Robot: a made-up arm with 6 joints.
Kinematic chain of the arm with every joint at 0, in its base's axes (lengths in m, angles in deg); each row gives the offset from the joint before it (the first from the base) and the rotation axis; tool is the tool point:
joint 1: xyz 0 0 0.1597 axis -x
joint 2: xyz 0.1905 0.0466 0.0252 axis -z
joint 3: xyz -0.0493 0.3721 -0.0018 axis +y
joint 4: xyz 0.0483 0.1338 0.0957 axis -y
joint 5: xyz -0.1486 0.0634 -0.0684 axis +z
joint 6: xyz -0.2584 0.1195 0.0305 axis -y
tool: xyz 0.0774 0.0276 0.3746
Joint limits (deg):
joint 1: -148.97..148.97
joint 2: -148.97..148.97
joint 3: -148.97..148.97
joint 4: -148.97..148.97
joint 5: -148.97..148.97
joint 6: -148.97..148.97
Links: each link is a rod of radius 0.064 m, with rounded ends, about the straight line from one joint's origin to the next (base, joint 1, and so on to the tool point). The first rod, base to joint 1, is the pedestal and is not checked.
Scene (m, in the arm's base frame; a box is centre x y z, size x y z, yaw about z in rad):
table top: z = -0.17
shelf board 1: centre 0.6 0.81 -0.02 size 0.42 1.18 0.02 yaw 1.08
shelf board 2: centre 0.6 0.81 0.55 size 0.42 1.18 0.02 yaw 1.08
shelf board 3: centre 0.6 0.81 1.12 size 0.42 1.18 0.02 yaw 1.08
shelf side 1: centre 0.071 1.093 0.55 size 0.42 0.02 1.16 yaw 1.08
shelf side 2: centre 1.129 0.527 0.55 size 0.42 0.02 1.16 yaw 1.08
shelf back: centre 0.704 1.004 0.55 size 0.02 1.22 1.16 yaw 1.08
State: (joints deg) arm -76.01 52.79 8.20 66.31 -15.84 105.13
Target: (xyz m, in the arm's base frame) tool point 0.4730 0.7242 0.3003
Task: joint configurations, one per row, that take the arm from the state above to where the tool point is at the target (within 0.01 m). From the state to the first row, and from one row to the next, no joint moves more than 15 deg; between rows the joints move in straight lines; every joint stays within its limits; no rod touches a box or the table.
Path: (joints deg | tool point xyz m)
1: -84.46 61.59 9.43 64.85 -2.16 103.17 | 0.6557 0.6314 0.8449
2: -92.91 70.39 10.66 63.40 11.53 101.21 | 0.5927 0.5197 0.8486
3: -101.35 79.20 11.89 61.94 25.21 99.24 | 0.5237 0.3865 0.8413
4: -101.74 69.30 3.95 67.93 36.48 103.01 | 0.3776 0.4828 0.6878
5: -102.12 59.41 -3.99 73.93 47.74 106.78 | 0.3170 0.5072 0.4894
6: -102.51 49.52 -11.94 79.93 59.00 110.54 | 0.3277 0.4522 0.3003
7: -93.08 51.89 -8.83 78.48 48.87 109.88 | 0.3644 0.5490 0.3161
8: -83.66 54.25 -5.72 77.03 38.73 109.22 | 0.4123 0.6410 0.3164
9: -74.23 56.61 -2.62 75.58 28.60 108.56 | 0.4730 0.7242 0.3002

